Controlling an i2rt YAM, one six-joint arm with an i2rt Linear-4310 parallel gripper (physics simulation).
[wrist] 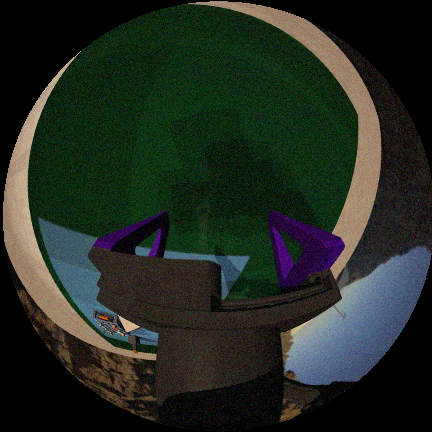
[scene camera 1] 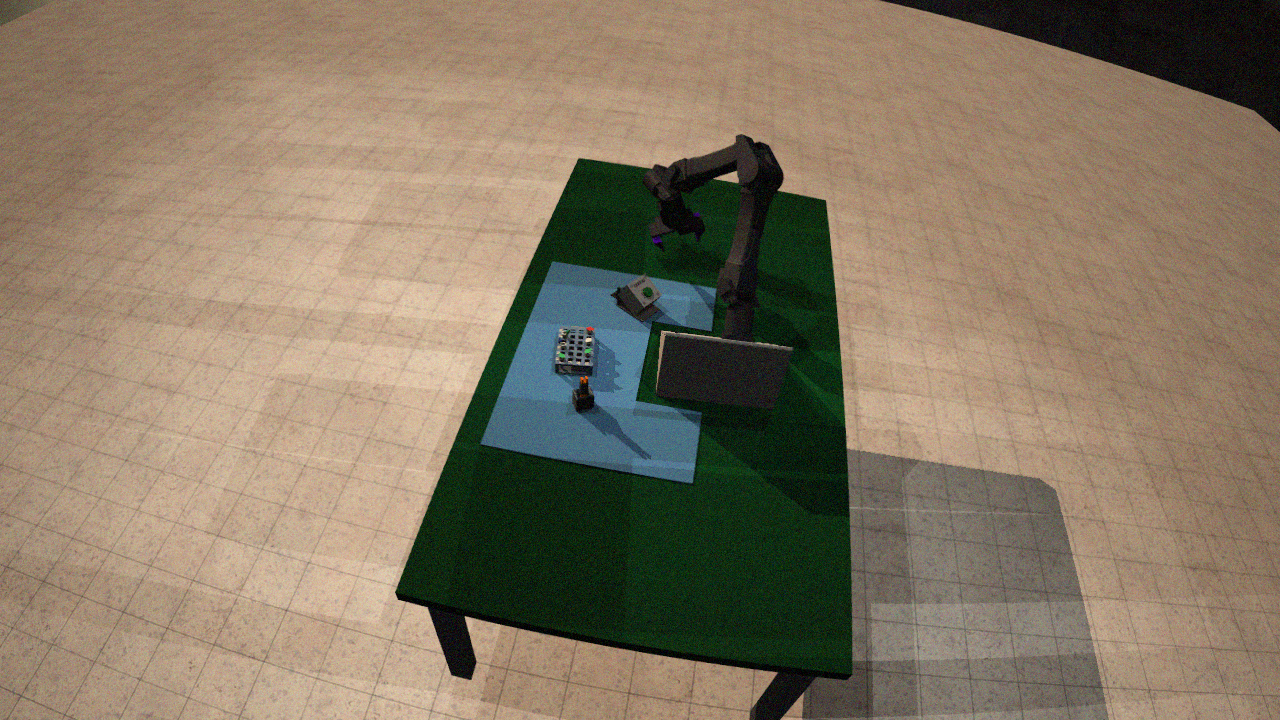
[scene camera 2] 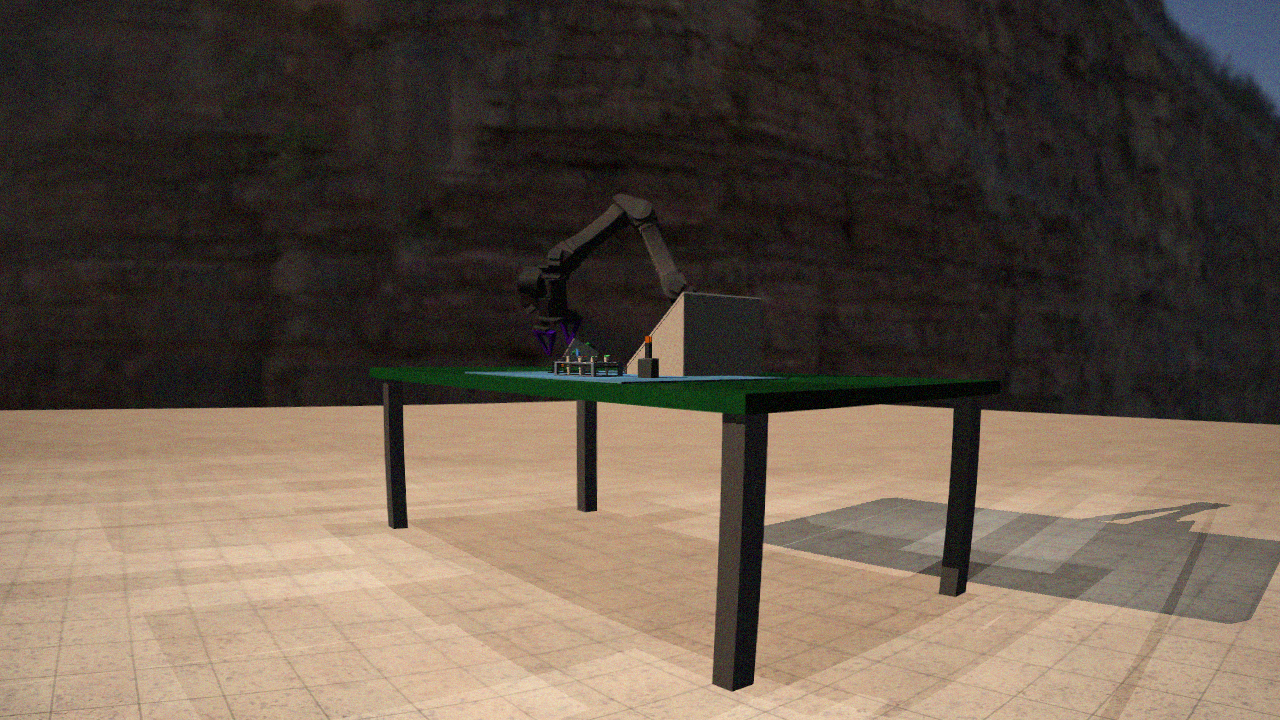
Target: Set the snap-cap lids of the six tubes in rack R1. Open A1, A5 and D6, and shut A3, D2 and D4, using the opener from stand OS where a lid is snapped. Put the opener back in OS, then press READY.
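Frame: origin at the arm's base, x ahead, y left, z up, level; millimetres.
Seen in the pictures: gripper, fingertip midpoint: (wrist: pixel 218 216) (scene camera 1: pixel 680 245) (scene camera 2: pixel 559 349); arm's base at its link origin: (scene camera 1: pixel 736 340) (scene camera 2: pixel 707 325).
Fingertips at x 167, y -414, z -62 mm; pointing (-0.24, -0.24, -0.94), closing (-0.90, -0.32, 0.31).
Observation:
Offsets run from my fingertips to a thing's top centre. "spot": to the spot under its first point. Level surfaces: height alone.
My gripper (scene camera 1: pixel 678 240) (scene camera 2: pixel 559 344) (wrist: pixel 218 216) is open, its two purple fingers wide apart with nothing between them. It hangs above the green table beyond the far end of the blue mat, away from the rack and the stand. Rack R1 {dz +3, dx +195, dy +426 mm} (scene camera 1: pixel 574 368) (scene camera 2: pixel 586 372) stands on the mat with small tubes and coloured lids; their exact lid states are too small to tell. The opener {dz +29, dx +144, dy +579 mm} (scene camera 1: pixel 584 382) (scene camera 2: pixel 648 345), with an orange top, stands upright in the dark stand OS {dz -16, dx +144, dy +579 mm} (scene camera 1: pixel 583 402) (scene camera 2: pixel 648 368). A grey box with a green button {spot: dz +13, dx +57, dy +241 mm} (scene camera 1: pixel 647 292) stands tilted on the mat.
A large grey panel (scene camera 1: pixel 723 371) (scene camera 2: pixel 722 335) stands upright near the arm's base. The blue mat {dz -56 mm} (scene camera 1: pixel 537 420) lies on the green table {dz -59 mm} (scene camera 1: pixel 626 546) (wrist: pixel 125 100). In the wrist view, the gripper body partly covers the mat's near side.

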